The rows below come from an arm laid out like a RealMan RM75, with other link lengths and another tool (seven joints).
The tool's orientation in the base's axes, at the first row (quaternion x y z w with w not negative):
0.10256, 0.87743, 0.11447, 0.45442
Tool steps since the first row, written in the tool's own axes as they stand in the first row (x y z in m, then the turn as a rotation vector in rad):
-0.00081, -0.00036, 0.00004, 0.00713, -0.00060, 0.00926
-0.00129, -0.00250, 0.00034, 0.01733, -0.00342, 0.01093
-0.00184, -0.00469, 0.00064, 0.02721, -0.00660, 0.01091
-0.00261, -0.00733, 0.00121, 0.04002, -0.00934, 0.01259
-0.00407, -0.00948, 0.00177, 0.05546, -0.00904, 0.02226
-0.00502, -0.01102, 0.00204, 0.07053, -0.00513, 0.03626
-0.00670, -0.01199, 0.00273, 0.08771, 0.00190, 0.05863
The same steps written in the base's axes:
0.00046, -0.00057, 0.00050, 0.00352, 0.00245, -0.01089
0.00082, -0.00271, 0.00007, -0.00110, 0.00284, -0.02055
0.00121, -0.00492, -0.00031, -0.00694, 0.00261, -0.02912
0.00191, -0.00759, -0.00081, -0.01302, 0.00382, -0.04078
0.00304, -0.01000, -0.00063, -0.01380, 0.00954, -0.05807
0.00368, -0.01171, -0.00050, -0.01054, 0.01905, -0.07643
0.00512, -0.01303, 0.00013, -0.00137, 0.03303, -0.10021

